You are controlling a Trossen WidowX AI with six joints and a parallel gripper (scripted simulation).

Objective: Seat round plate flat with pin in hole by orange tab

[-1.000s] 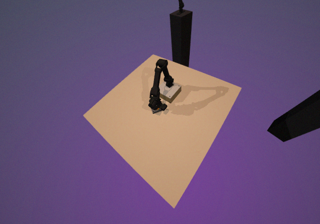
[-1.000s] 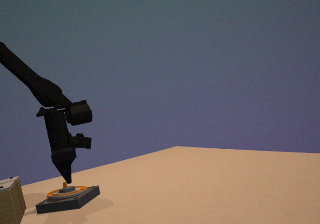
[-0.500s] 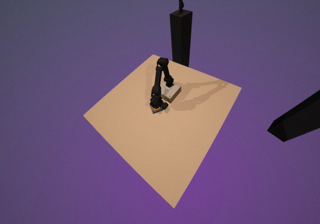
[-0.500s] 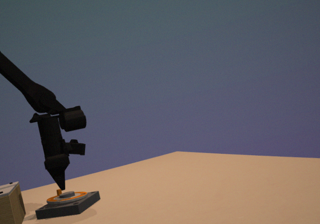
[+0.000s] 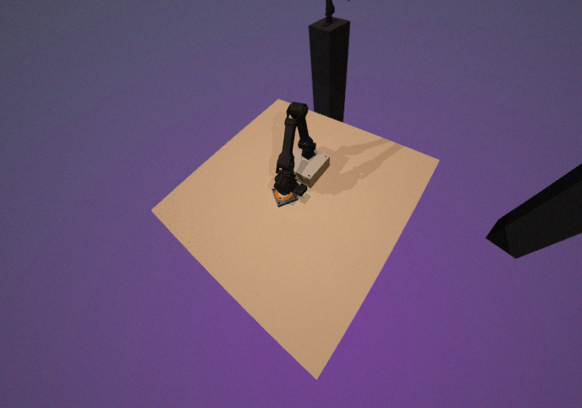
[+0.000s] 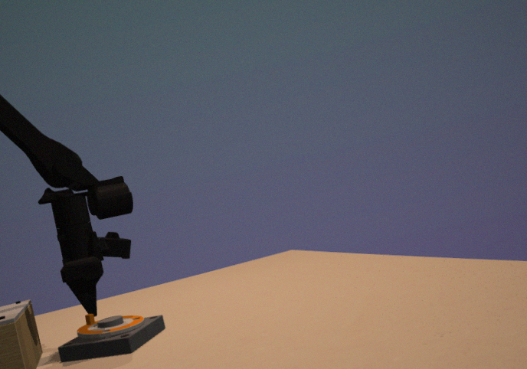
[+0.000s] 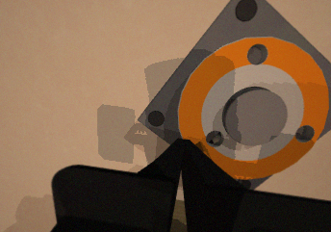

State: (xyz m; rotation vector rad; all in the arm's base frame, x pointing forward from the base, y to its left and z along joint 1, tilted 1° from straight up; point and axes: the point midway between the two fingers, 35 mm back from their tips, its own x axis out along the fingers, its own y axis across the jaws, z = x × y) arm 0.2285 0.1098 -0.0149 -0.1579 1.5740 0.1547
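Right now my gripper tip is 4 cm to the left of the base, 3 cm short of it and 2 cm above it.
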